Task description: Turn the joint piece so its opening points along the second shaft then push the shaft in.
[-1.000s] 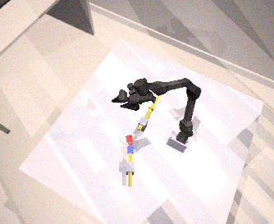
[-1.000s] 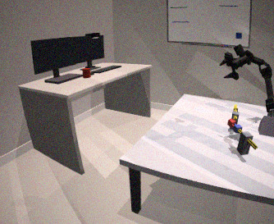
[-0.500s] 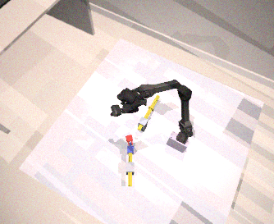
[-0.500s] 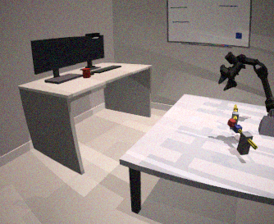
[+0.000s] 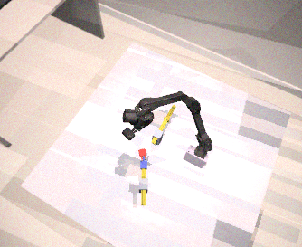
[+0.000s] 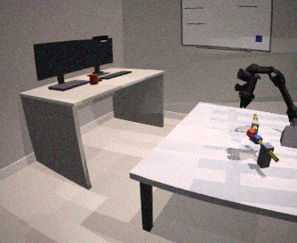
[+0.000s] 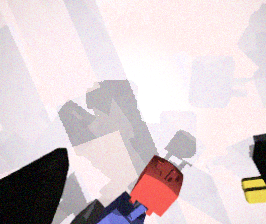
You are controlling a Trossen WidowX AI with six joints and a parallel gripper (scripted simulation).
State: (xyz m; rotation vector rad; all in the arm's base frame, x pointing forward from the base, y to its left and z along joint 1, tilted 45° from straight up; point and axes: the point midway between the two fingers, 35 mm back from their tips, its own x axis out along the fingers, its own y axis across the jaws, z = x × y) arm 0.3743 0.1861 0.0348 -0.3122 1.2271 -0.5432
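Right now the red joint piece is 14 cm below my gripper tip, 8 cm behind it and 4 cm to the left of it.
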